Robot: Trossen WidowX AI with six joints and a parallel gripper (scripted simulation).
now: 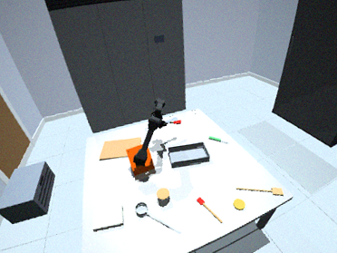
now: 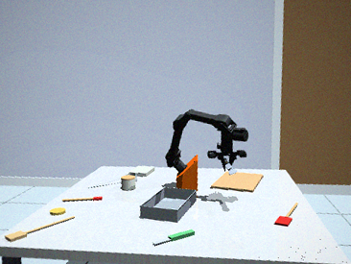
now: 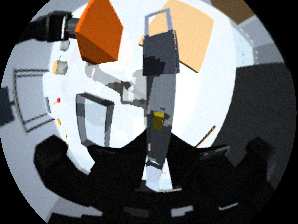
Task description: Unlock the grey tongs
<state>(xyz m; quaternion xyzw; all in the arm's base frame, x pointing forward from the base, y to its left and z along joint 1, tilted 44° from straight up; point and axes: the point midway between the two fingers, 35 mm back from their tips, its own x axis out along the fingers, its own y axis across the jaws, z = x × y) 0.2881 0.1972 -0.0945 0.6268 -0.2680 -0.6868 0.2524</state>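
Right now the wooden board is 35 cm behind my gripper tip, 13 cm to the left of it and 15 cm below it. Round my gripper tip: green tool: 44 cm ahead, 28 cm to the right, 15 cm below; then red spatula: 23 cm ahead, 24 cm to the left, 15 cm below; then dark grey roasting tin: 10 cm ahead, 29 cm to the right, 13 cm below.
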